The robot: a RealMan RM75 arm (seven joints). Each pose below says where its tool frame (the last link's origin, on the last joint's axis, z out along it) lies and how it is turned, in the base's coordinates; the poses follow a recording.
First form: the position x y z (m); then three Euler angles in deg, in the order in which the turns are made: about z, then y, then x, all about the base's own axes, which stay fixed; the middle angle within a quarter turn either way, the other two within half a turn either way.
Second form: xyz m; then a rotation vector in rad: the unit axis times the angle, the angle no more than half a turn. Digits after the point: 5 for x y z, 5 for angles.
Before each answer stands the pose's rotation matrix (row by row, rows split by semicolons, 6 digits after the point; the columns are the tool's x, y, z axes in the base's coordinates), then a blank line. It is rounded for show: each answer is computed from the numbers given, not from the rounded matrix.
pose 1, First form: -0.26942 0.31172 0.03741 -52.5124 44.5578 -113.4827
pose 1, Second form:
0.433646 0.565392 0.701628; -0.075458 -0.753129 0.653531; 0.897918 -0.336345 -0.283929

-0.26942 0.31172 0.03741 -2.07089 -0.41065 -1.34070
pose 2, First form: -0.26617 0.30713 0.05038 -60.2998 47.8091 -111.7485
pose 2, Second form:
0.332754 0.583374 0.740911; -0.019107 -0.781352 0.623798; 0.942820 -0.221728 -0.248851

-0.26617 0.30713 0.05038 -2.06600 -0.49336 -1.47214
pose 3, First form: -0.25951 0.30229 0.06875 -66.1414 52.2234 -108.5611
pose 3, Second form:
0.247779 0.560237 0.790405; -0.011960 -0.814015 0.580721; 0.968743 -0.153343 -0.194995

-0.25951 0.30229 0.06875 -2.05112 -0.49831 -1.59883
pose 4, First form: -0.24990 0.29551 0.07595 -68.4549 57.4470 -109.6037
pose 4, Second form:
0.197601 0.500483 0.842894; 0.020473 -0.861767 0.506890; 0.980069 -0.082905 -0.180532

-0.24990 0.29551 0.07595 -2.09514 -0.48729 -1.70514
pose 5, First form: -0.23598 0.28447 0.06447 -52.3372 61.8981 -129.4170
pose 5, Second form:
0.287812 0.372886 0.882111; 0.086259 -0.927435 0.363901; 0.953794 -0.028645 -0.299092

-0.23598 0.28447 0.06447 -2.31176 -0.42215 -1.68799
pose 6, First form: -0.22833 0.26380 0.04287 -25.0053 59.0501 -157.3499
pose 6, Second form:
0.466083 0.217391 0.857617; 0.090787 -0.975978 0.198054; 0.880070 -0.014449 -0.474623

-0.22833 0.26380 0.04287 -2.58133 -0.27274 -1.53789
